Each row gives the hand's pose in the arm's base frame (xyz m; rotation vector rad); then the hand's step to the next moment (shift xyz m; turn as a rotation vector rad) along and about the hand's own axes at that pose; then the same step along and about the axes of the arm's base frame.
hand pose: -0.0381 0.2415 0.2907 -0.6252 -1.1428 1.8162
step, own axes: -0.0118 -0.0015 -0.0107 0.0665 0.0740 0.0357
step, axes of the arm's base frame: 0.0146 -0.0052 -0.0039 -0.0903 0.0275 -0.0476
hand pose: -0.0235 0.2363 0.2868 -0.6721 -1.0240 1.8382
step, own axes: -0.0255 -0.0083 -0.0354 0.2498 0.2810 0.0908
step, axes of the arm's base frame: 0.0426 -0.0075 -0.0101 -0.3070 0.1185 -0.2033
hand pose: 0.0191 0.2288 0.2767 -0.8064 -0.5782 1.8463
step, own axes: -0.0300 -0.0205 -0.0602 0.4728 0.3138 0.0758
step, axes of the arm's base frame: 0.0657 -0.0178 -0.0175 -0.3778 0.3117 -0.2964
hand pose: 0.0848 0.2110 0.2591 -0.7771 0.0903 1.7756
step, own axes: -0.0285 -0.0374 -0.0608 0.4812 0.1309 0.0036
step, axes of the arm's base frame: 0.0646 -0.0364 -0.0201 -0.1854 0.3531 -0.2994
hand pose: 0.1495 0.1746 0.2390 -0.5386 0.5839 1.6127
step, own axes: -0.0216 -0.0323 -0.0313 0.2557 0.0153 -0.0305
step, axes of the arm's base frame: 0.0350 -0.0335 -0.0120 -0.0442 0.1718 -0.1873
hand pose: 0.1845 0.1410 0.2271 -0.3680 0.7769 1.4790
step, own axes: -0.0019 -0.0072 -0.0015 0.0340 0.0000 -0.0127
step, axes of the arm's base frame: 0.0068 -0.0031 -0.0015 -0.0060 0.0169 -0.0315
